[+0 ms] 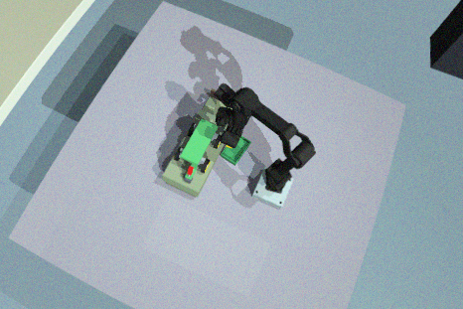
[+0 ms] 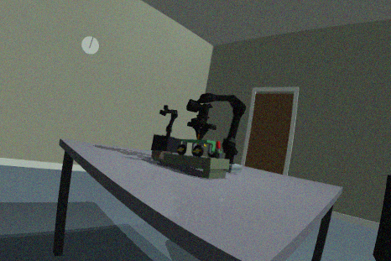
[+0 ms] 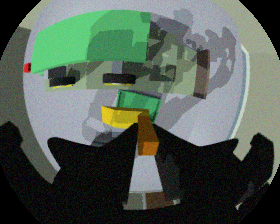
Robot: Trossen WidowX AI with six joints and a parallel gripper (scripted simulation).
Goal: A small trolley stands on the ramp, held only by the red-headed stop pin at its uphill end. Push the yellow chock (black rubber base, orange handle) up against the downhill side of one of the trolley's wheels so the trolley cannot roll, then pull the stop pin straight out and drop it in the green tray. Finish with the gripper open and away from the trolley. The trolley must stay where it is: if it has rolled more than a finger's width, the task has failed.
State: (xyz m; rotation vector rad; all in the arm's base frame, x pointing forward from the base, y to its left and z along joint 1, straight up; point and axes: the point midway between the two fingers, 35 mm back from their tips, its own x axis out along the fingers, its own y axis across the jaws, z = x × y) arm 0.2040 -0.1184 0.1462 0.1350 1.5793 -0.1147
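My gripper tip is now 120 mm short of the red-headed stop pin, 200 mm to the right of it and 20 mm above it. The rest, counted from my gripper tip: trolley 120 mm ahead, 80 mm to the left, 40 mm below; then green tray 20 mm behind, 10 mm to the left, 170 mm below; then yellow chock 20 mm to the left, 10 mm below.
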